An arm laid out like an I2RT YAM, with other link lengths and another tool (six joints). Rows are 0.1 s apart.
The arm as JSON. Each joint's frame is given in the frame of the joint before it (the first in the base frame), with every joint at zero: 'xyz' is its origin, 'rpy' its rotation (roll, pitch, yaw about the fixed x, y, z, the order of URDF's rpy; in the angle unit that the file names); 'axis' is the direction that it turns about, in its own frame. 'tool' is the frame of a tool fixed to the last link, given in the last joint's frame.
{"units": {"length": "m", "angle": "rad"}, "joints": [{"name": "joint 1", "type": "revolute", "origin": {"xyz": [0.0, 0.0, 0.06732], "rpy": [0.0, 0.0, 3.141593]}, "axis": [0.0, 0.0, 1.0]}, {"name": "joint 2", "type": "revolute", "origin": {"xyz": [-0.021, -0.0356, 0.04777], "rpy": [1.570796, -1.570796, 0.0]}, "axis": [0.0, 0.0, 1.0]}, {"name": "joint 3", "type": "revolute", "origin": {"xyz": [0.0, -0.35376, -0.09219], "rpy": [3.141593, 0.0, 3.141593]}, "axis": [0.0, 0.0, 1.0]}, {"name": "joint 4", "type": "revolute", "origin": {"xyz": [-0.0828, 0.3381, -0.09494], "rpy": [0.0, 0.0, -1.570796]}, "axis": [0.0, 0.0, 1.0]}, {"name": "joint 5", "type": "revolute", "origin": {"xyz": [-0.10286, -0.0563, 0.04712], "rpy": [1.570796, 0.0, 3.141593]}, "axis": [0.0, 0.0, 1.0]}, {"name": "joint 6", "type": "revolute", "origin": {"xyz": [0.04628, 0.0, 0.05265], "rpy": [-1.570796, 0.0, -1.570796]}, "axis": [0.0, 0.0, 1.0]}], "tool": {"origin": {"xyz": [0.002, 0.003, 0.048], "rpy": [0.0, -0.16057, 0.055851]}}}
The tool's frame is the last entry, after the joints.
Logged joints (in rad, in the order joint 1, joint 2, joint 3, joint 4, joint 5, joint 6), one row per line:
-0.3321, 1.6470, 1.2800, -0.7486, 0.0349, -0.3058
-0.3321, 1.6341, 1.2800, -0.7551, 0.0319, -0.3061
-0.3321, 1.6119, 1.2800, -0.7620, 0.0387, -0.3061
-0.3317, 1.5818, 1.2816, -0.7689, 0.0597, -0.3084
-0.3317, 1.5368, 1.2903, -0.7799, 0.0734, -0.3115
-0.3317, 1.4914, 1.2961, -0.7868, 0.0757, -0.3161
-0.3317, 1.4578, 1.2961, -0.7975, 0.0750, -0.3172
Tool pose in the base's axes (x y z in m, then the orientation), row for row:
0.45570, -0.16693, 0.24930, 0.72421, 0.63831, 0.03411, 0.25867
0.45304, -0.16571, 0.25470, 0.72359, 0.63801, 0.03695, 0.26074
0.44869, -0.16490, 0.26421, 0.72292, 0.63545, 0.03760, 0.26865
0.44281, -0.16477, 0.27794, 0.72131, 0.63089, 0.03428, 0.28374
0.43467, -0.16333, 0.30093, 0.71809, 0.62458, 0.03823, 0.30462
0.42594, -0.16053, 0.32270, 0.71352, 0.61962, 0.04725, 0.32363
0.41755, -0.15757, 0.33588, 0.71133, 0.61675, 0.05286, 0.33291
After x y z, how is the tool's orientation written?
As a quaternion, x y z w.
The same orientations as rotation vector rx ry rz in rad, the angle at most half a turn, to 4 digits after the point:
1.9630, 1.7302, 0.0925
1.9593, 1.7275, 0.1000
1.9495, 1.7137, 0.1014
1.9304, 1.6884, 0.0917
1.9018, 1.6541, 0.1012
1.8720, 1.6257, 0.1240
1.8579, 1.6108, 0.1381

